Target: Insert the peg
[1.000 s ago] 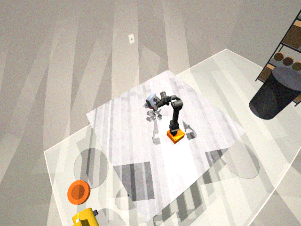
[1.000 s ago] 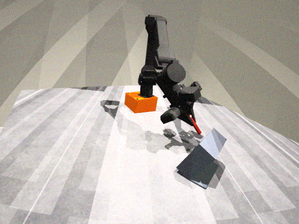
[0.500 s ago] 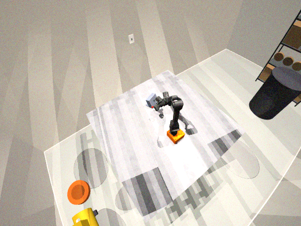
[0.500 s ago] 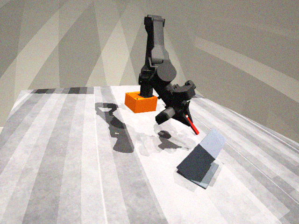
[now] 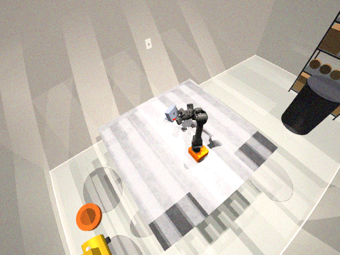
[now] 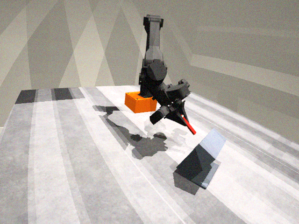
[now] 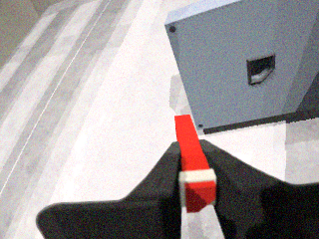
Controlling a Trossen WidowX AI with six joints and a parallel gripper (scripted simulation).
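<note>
My gripper tip is 100 mm short of the sloped panel, 50 mm to the left of it and 40 mm above it. The rest, counted from my gripper tip: red peg 10 mm behind, 10 mm above.
</note>
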